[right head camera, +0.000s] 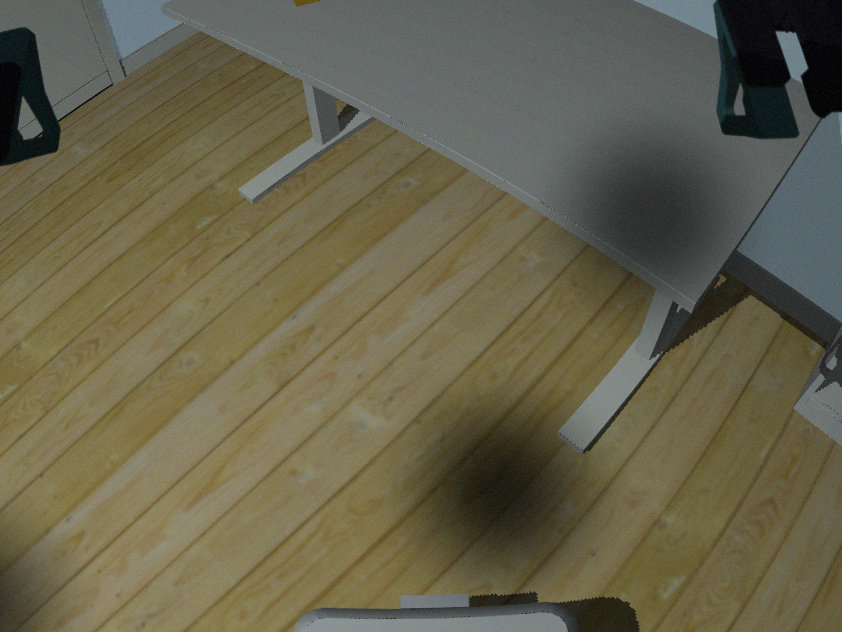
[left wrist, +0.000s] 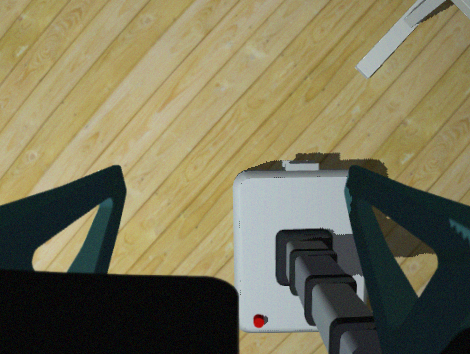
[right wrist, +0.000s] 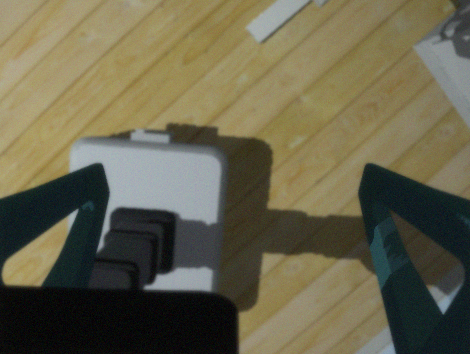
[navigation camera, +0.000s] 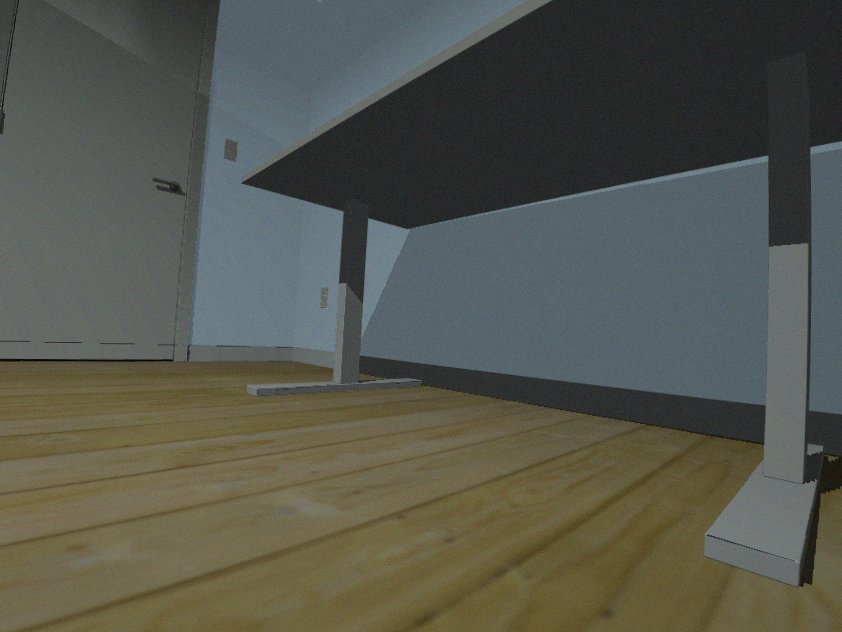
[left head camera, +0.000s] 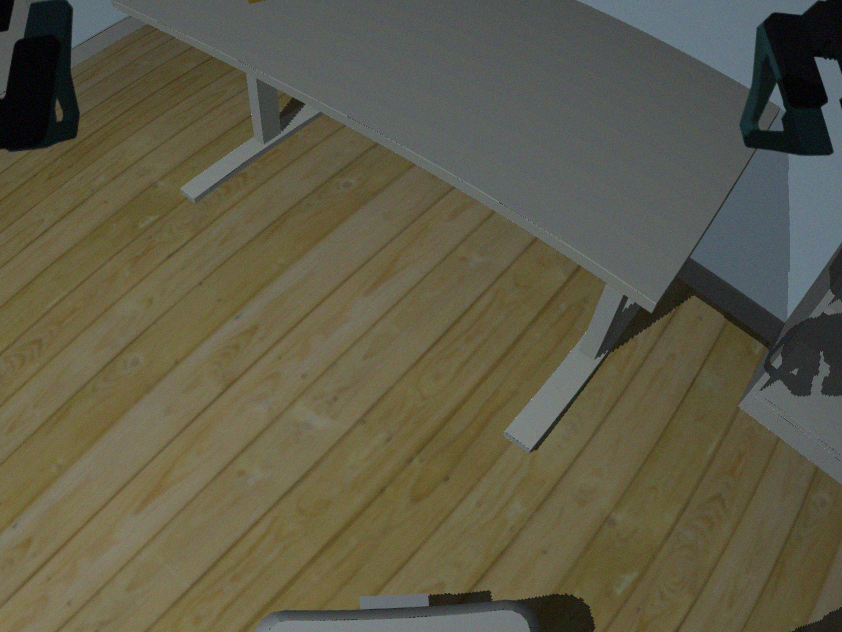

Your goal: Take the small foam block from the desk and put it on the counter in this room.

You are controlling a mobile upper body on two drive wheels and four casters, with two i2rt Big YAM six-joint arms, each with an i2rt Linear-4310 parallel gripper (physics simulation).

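Places are measured from the left arm's base along level axes (x ahead, y left, z up), in millimetres.
Pixels of known places: left gripper, fingertip midpoint: (left wrist: 235, 178); right gripper, fingertip midpoint: (right head camera: 795, 120) (right wrist: 233, 177) (left head camera: 806, 135).
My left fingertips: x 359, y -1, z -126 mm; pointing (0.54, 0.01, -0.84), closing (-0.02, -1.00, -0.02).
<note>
Behind a point stands the place of what it marks.
A yellow piece, likely the small foam block (left head camera: 255, 0) {z -684, x 1560, y 49 mm} (right head camera: 306, 1) {z -682, x 1563, y 39 mm}, shows as a sliver at the top edge of both head views, on the far left part of the grey desk (left head camera: 476, 102) {z -690, x 1101, y -413 mm} (right head camera: 476, 88) {z -690, x 1145, y -335 mm} (navigation camera: 578, 102) {z -715, x 1143, y -477 mm}. Most of it is cut off. My left gripper (left wrist: 235, 178) {z -126, x 358, y -1 mm} is open and empty above the floor and my base. My right gripper (right wrist: 233, 177) {z -131, x 353, y -451 mm} is open and empty, also above the floor and the base's edge. Both stand well apart from the block. In the head views the grippers are partly cut off at the sides. No counter can be made out.
The desk's right leg foot (left head camera: 554, 401) (right head camera: 608, 401) (left wrist: 382, 52) (right wrist: 277, 22) (navigation camera: 768, 517) reaches toward my base (left head camera: 401, 619) {z -1150, x 296, y -234 mm} (left wrist: 260, 210) {z -1150, x 178, y -65 mm} (right wrist: 195, 170) {z -1150, x 244, y -381 mm}. A pale shelf unit (left head camera: 788, 425) {z -1344, x 684, y -1300 mm} (right wrist: 445, 75) {z -1337, x 679, y -1305 mm} stands at the right. A closed door (navigation camera: 95, 204) {z -662, x 2181, y 1438 mm} is at the left.
</note>
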